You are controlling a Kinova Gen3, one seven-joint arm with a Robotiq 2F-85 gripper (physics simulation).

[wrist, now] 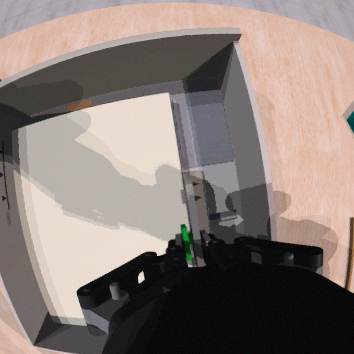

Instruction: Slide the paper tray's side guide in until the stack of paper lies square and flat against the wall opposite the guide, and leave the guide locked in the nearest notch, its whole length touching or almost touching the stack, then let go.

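The grey paper tray fills much of the wrist view. The cream stack of paper lies flat in it, its left side along the left wall, touching or nearly touching it; shadow makes this hard to tell. The side guide runs along the stack's right edge, with little or no gap visible. My gripper is at the guide's near part, shut on its green release tab. The fingers and arm hide the guide's near end and the stack's near right corner. Whether the guide sits in a notch cannot be seen.
The tray floor shows between guide and right wall, with a small raised grey piece near the gripper. An orange patch is at the far wall. A teal object and a brown-edged object are at the right edge.
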